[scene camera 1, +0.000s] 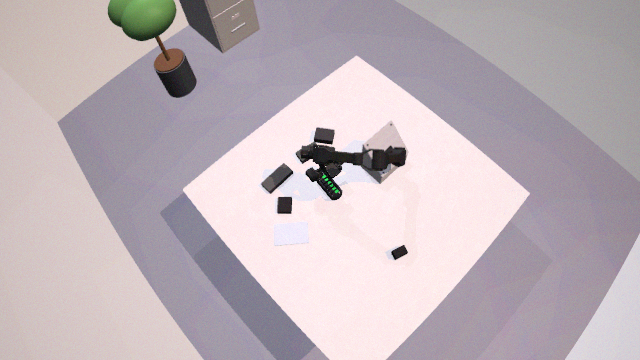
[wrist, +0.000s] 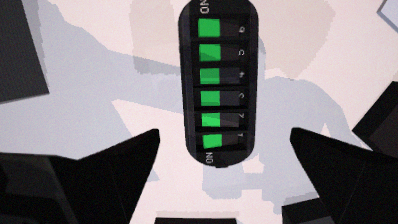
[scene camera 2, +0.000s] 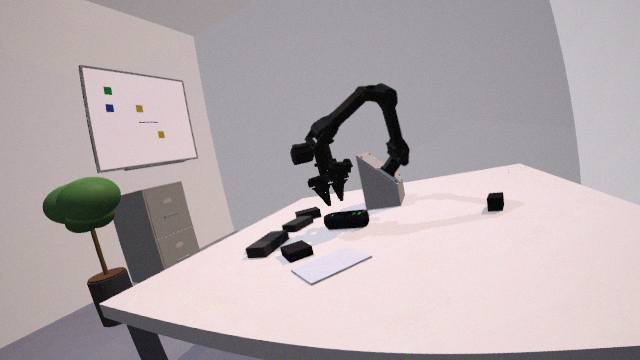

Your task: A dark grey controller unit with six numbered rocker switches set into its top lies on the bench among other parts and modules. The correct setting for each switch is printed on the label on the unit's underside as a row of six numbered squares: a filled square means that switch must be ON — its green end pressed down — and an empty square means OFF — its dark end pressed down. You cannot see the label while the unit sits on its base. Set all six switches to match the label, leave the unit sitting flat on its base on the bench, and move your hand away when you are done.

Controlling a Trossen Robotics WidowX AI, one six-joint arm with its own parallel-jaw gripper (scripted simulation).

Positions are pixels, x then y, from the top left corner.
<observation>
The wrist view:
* my gripper: 224, 134
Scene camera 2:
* my gripper: 336, 203
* white sheet: 325, 267
</observation>
